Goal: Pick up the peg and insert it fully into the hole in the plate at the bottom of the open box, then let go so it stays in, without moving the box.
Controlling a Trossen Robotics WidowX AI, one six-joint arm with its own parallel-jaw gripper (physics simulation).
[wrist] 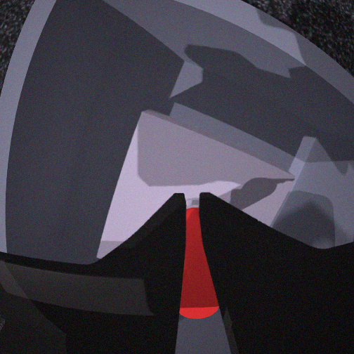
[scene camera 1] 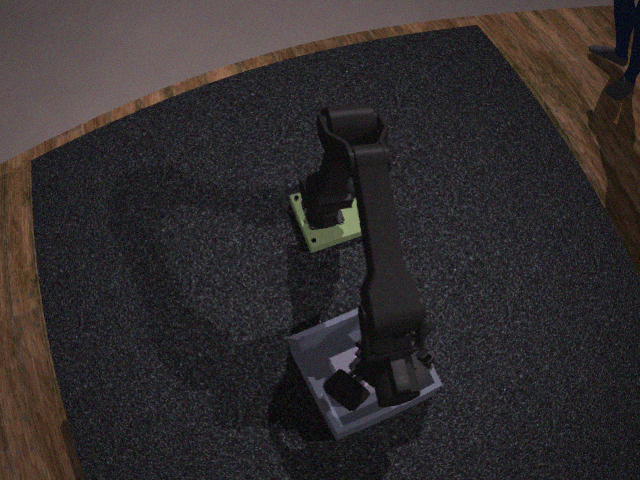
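Pixels of known places: arm's base at its link origin: [scene camera 1: 322,211].
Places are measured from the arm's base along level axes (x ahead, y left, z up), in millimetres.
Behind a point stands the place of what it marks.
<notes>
A red peg [wrist: 196,265] stands between the two black fingers of my gripper [wrist: 191,202], which is shut on it. The peg's far end reaches down to the pale plate [scene camera 1: 342,360] @(x 293, y -60, z 35 mm) [wrist: 210,150]. A small grey patch shows between the fingertips just past that end. The hole is mostly hidden, so I cannot tell how deep the peg sits. The plate lies at the bottom of the open grey-blue box [scene camera 1: 330,334] @(x 240, y -63, z 28 mm) [wrist: 15,100]. My fingers are down inside the box, and their tips and the peg are hidden in the scene view.
The box walls rise close around my gripper. My arm [scene camera 1: 385,232] @(x 245, y -1, z 365 mm) reaches over the box's far wall from its yellow-green base plate [scene camera 1: 323,238] @(x 53, y -16, z 0 mm). The box stands on a dark speckled mat [scene camera 1: 206,268] @(x 34, y -239, z -23 mm), with wooden floor beyond its edges. A person's legs [scene camera 1: 625,38] show at the top right.
</notes>
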